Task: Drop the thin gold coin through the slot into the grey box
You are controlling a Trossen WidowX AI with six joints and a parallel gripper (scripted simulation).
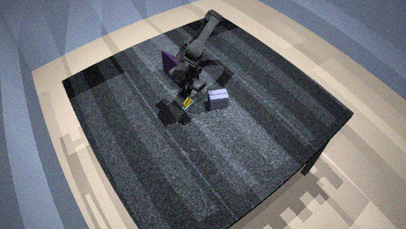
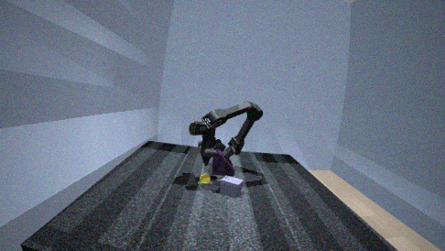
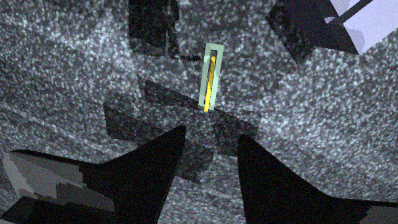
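Now: the gold coin 9 cm below my gripper tip, 1 cm to the left of it and 1 cm behind it.
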